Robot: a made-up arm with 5 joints. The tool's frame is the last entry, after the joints.
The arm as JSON. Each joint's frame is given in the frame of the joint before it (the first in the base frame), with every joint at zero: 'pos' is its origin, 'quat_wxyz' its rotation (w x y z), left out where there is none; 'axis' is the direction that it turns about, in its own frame. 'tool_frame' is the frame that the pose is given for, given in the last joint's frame.
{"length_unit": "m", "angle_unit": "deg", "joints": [
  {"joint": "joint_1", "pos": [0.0, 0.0, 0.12], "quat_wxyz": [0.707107, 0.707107, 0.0, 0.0], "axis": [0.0, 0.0, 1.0]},
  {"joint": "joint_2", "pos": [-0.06, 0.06, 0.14], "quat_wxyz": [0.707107, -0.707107, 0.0, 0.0], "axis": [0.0, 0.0, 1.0]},
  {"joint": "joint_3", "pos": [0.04, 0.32, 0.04], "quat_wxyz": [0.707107, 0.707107, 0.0, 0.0], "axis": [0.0, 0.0, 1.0]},
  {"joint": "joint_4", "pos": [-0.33, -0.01, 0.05], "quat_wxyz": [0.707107, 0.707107, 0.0, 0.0], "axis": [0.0, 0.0, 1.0]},
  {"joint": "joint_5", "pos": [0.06, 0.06, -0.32], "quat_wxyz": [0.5, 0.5, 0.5, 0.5], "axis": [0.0, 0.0, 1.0]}
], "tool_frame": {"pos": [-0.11, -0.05, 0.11], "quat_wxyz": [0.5, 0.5, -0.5, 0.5]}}
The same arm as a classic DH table. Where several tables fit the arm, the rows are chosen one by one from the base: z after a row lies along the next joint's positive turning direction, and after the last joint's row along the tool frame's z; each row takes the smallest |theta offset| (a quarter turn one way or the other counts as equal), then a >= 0, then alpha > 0; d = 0 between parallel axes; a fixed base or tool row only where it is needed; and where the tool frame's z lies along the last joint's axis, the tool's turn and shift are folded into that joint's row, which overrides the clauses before.
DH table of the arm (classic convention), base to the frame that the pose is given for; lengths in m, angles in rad. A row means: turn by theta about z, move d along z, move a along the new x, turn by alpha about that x. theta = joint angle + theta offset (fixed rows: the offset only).
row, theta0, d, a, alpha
base (fixed), 0, 0.12, 0, 1.5708
joint_1, 0, 0.14, -0.06, -1.5708
joint_2, 0, 0.1, 0.04, 1.5708
joint_3, 0, -0.27, -0.33, 1.5708
joint_4, 1.5708, -0.31, 0.06, 1.5708
joint_5, 0, 0.17, -0.11, 1.5708
tool (fixed), 1.5708, 0.05, 0, 0

